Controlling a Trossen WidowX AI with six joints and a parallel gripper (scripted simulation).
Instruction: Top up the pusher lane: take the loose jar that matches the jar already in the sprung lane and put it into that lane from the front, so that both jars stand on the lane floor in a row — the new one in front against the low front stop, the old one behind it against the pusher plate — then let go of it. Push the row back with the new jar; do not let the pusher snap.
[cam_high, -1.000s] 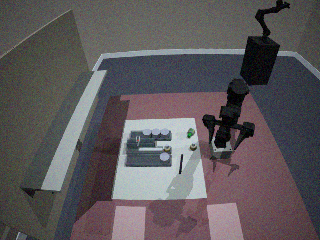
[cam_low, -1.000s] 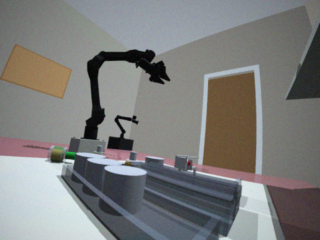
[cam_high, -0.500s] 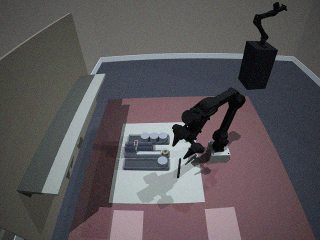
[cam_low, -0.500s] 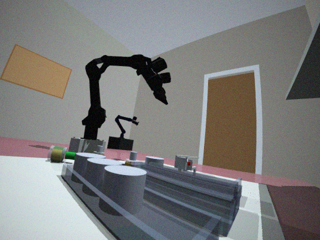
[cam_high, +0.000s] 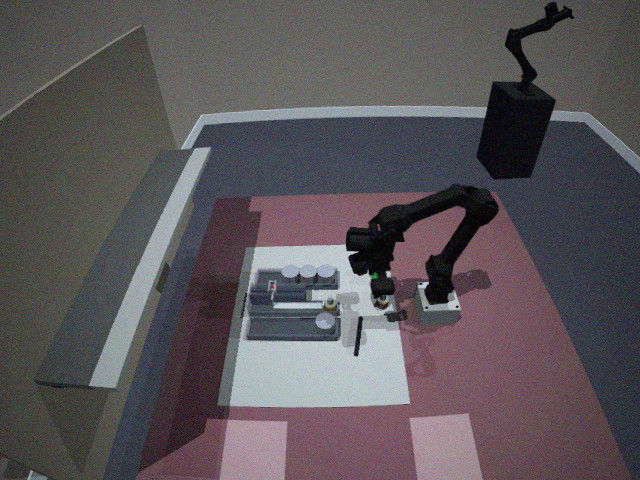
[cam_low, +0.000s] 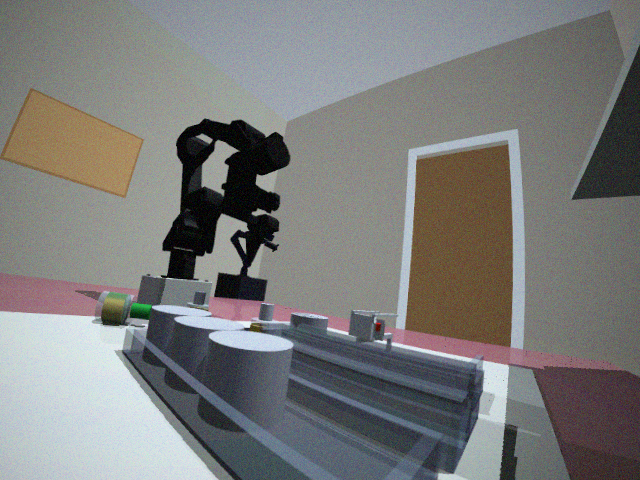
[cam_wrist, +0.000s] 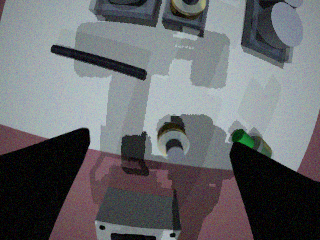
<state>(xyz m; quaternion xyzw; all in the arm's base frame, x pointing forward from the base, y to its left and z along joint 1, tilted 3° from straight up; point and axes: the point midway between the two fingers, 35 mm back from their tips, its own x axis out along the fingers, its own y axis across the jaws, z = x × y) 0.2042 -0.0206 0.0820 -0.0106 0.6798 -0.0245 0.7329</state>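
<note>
The black bar is 50 mm ahead of my gripper tip, 90 mm to the left of it and 120 mm below it.
</note>
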